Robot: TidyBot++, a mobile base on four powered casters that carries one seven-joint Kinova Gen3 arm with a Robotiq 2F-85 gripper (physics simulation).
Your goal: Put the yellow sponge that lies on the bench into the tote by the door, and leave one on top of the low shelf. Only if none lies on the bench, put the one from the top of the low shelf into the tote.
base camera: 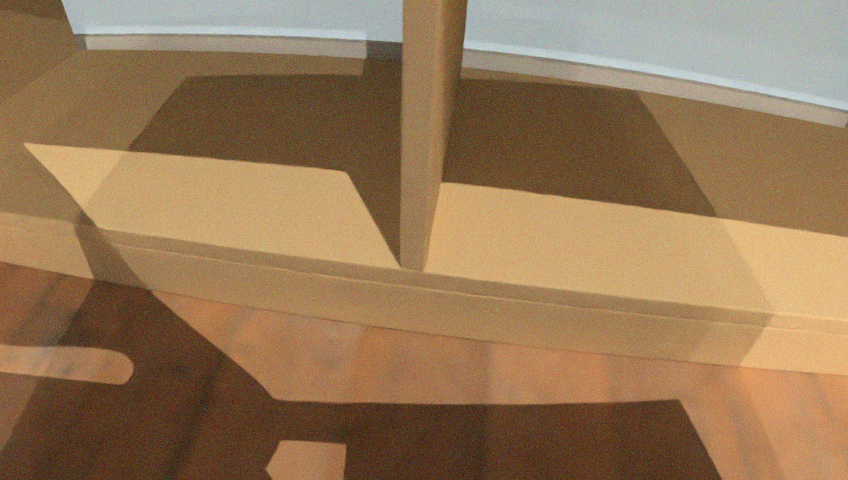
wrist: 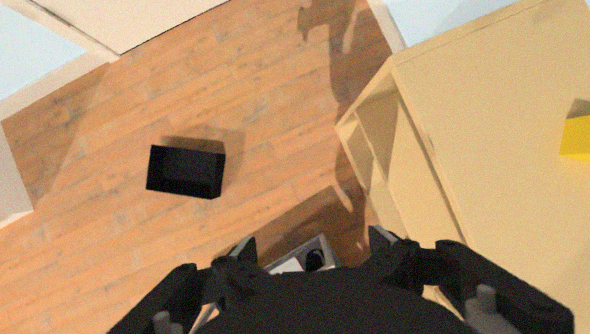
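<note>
A yellow sponge lies on top of the low wooden shelf, cut off by the right edge of the wrist view. The base camera view shows the shelf's upright divider and bottom board. A black open tote stands on the floor, left of the middle in the wrist view. My gripper is open, with nothing between its fingers, high above the floor. It is apart from the sponge and the tote. The bench does not show clearly in either view.
A flat beige panel stands at the top left of the wrist view, beside pale walls. Part of a grey tray-like frame with a black round part shows below the fingers. The shelf's open front faces the wooden floor.
</note>
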